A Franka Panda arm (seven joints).
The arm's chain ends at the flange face. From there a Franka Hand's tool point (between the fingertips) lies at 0.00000 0.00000 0.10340 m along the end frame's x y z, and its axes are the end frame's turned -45 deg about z.
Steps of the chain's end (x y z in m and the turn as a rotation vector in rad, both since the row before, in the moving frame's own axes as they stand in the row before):
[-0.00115, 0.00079, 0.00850, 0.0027, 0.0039, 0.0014]
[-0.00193, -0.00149, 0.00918, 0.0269, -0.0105, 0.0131]
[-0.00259, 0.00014, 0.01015, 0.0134, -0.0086, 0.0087]
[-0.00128, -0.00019, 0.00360, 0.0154, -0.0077, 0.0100]
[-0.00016, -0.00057, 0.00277, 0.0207, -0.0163, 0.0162]
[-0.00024, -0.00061, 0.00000, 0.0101, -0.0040, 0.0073]
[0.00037, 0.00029, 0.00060, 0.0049, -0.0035, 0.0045]
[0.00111, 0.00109, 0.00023, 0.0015, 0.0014, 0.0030]
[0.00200, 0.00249, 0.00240, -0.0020, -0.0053, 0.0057]
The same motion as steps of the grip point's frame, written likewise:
[-0.00089, -0.00017, 0.00850, -0.0008, 0.0047, 0.0014]
[0.00091, -0.00514, 0.00914, 0.0264, 0.0116, 0.0131]
[-0.00157, -0.00334, 0.01014, 0.0156, 0.0034, 0.0087]
[-0.00020, -0.00273, 0.00358, 0.0163, 0.0054, 0.0100]
[0.00063, -0.00322, 0.00273, 0.0262, 0.0031, 0.0162]
[0.00071, -0.00163, -0.00001, 0.0100, 0.0043, 0.0073]
[0.00016, -0.00015, 0.00060, 0.0059, 0.0010, 0.0045]
[0.00023, 0.00155, 0.00023, 0.0001, 0.0021, 0.0030]
[-0.00088, 0.00293, 0.00240, 0.0023, -0.0052, 0.0057]

